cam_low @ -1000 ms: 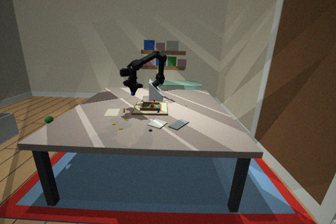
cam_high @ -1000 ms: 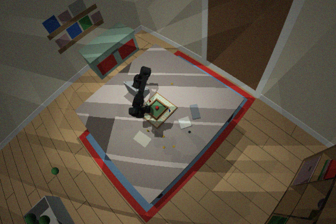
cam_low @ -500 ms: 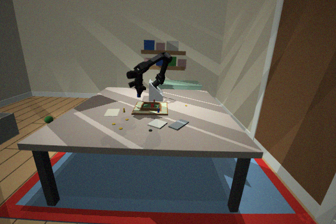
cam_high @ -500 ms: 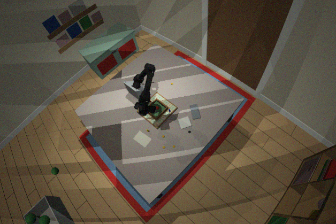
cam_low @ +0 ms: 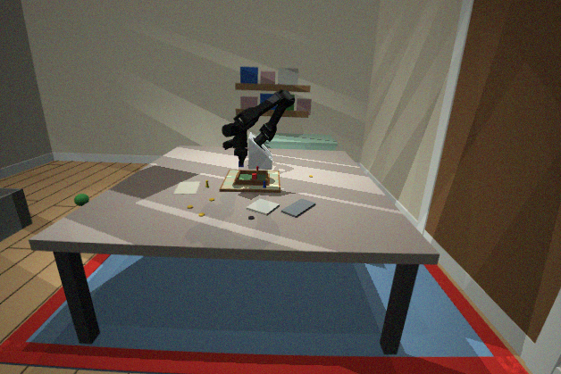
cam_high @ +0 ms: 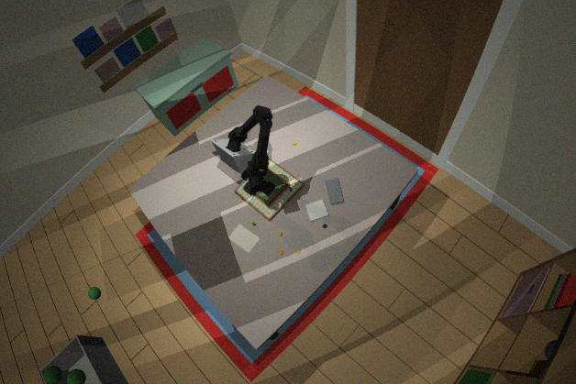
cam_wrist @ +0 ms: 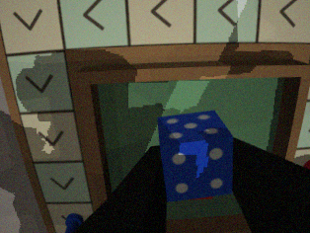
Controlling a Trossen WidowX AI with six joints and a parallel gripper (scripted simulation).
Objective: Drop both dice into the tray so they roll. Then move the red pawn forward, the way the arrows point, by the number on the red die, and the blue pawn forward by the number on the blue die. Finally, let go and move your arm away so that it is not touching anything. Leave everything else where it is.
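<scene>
My gripper tip is now 12 cm past the red pawn, 9 cm to the right of it and 7 cm above it. The rest, counted from my gripper tip: black token (38 cm ahead, 3 cm to the left, 9 cm below); blue pawn (11 cm ahead, 11 cm to the left, 7 cm below); pale sheet (6 cm ahead, 26 cm to the right, 9 cm below).
</scene>
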